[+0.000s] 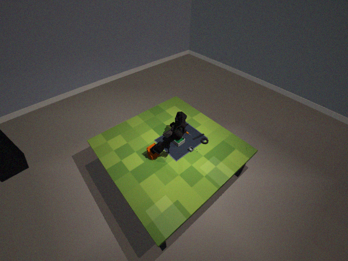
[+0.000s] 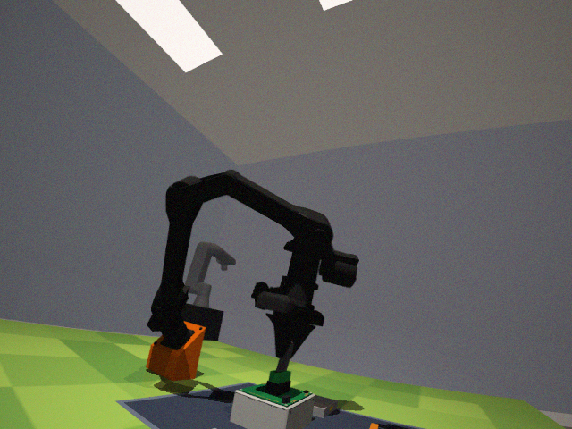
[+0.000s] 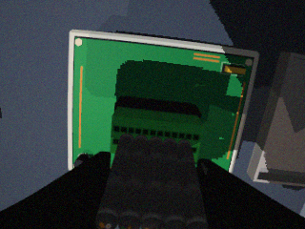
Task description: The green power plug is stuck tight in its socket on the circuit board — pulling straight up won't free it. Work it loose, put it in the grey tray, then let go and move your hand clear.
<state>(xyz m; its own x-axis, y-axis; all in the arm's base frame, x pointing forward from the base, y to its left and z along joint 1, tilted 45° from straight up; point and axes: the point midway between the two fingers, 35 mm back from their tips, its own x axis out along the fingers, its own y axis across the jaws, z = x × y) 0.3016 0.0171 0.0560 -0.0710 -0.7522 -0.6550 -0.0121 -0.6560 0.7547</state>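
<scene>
My gripper tip is 3 cm above the green power plug. The rest, counted from my gripper tip: dark mat 11 cm below, 5 cm ahead; dark bar 21 cm ahead, 11 cm to the right, 11 cm below.
</scene>
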